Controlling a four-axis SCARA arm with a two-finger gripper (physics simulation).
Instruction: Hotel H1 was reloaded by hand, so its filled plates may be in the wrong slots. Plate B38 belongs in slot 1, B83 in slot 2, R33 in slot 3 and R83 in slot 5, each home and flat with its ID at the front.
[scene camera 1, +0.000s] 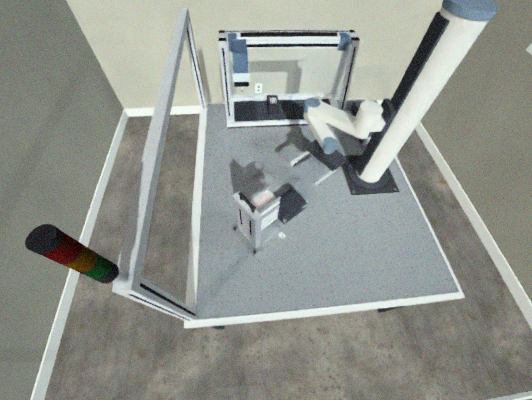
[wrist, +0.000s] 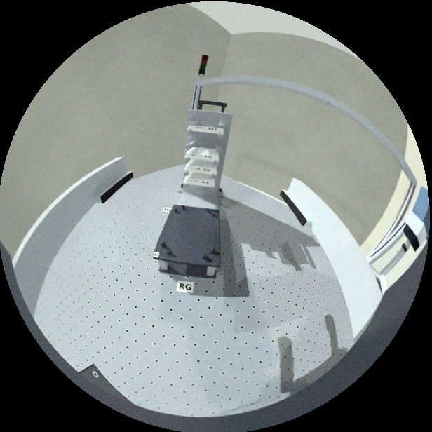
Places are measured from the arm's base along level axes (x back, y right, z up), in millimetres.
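Pixels of known places: gripper, fingertip midpoint: (scene camera 1: 302, 173); arm's base, origin of the base link: (scene camera 1: 366, 174).
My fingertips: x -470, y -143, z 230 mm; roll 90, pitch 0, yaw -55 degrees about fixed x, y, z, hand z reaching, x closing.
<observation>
Ahead of a thing's pixels: the offset from my fingertips to its top centre.
Hotel H1 (scene camera 1: 255, 230) (wrist: 226, 150) is an upright light-grey rack with a dark handle on top. In the wrist view its open front shows a top plate (wrist: 206, 130), a gap below it, then three white plates closer together: an upper one (wrist: 202, 155), a middle one (wrist: 201, 169) and a lowest one (wrist: 200, 181). Each has a front label, too small to read surely. The upper one of the three looks uneven; whether it lies flat I cannot tell. My gripper (scene camera 1: 312, 169) (wrist: 208, 169) is open and empty, its long fingers wide apart, well in front of the hotel and facing it.
A dark raised platform {dx -59, dy -67, dz -147 mm} (scene camera 1: 292, 205) (wrist: 190, 232) with corner pegs stands right before the hotel, with an RG label (wrist: 185, 287) in front. A framed unit (scene camera 1: 300, 34) stands at the table's back. A tall frame (scene camera 1: 159, 130) and signal tower {dx -554, dy -562, dz +613 mm} (scene camera 1: 72, 254) (wrist: 203, 65) stand at the left side.
</observation>
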